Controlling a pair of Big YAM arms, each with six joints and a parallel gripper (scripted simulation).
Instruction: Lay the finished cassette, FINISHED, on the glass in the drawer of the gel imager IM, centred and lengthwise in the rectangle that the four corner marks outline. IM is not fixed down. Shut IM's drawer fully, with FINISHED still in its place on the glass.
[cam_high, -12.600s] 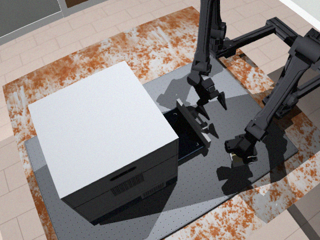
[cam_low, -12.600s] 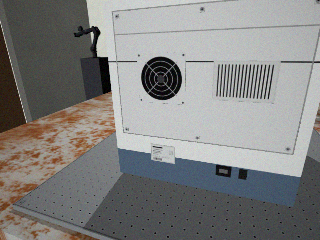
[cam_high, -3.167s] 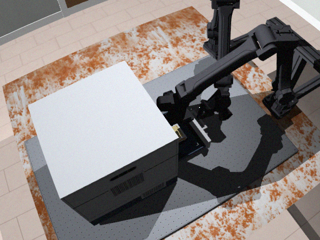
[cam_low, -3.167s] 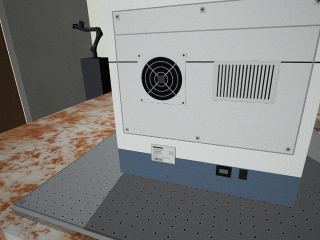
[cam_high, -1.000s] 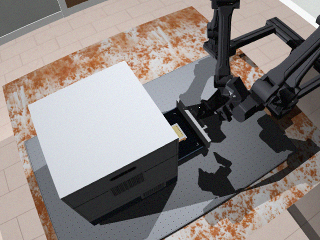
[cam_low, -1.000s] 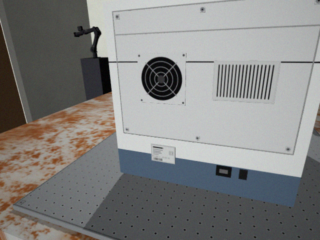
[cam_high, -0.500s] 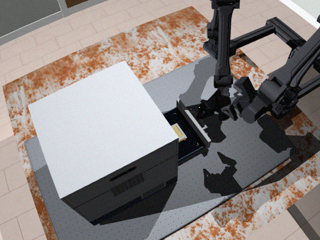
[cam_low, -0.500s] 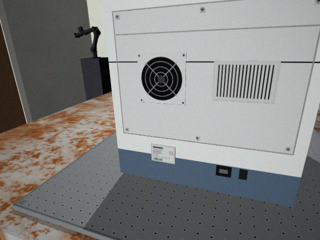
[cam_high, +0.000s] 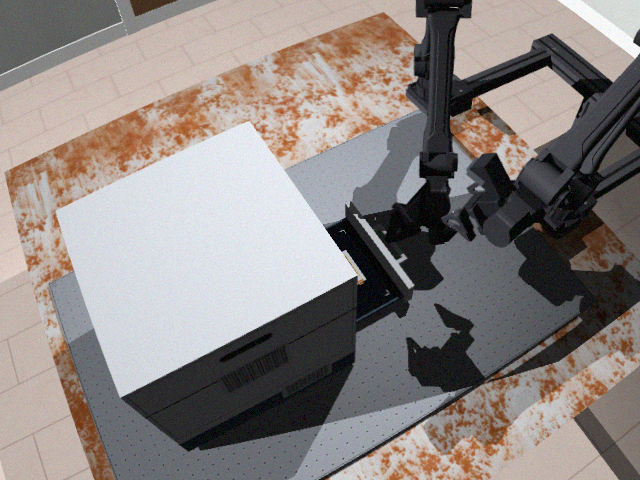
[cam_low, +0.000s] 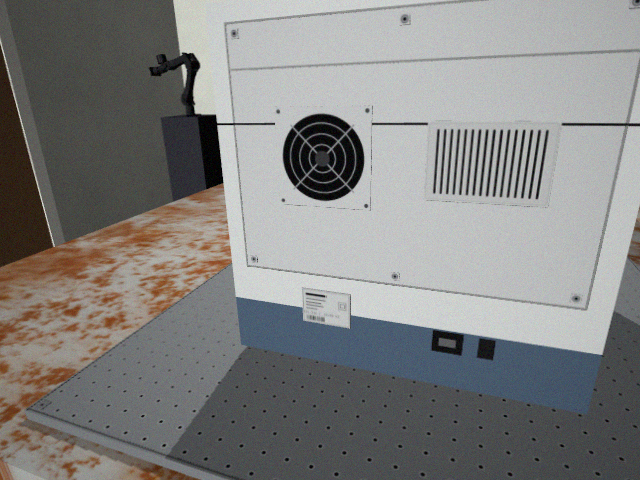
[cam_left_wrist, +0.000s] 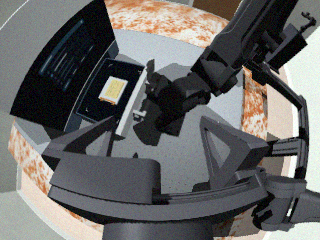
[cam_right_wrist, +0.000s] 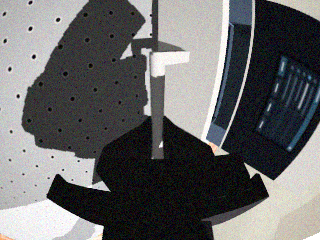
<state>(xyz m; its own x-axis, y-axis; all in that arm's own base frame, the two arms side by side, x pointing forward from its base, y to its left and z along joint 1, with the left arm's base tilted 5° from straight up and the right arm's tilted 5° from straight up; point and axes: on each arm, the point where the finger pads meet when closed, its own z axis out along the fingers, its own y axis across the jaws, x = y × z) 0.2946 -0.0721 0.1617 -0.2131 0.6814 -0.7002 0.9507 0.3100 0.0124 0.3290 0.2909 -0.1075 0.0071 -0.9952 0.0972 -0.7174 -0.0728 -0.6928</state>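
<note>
Now: right hand 14 cm short of the finished cassette and 2 cm above it.
</note>
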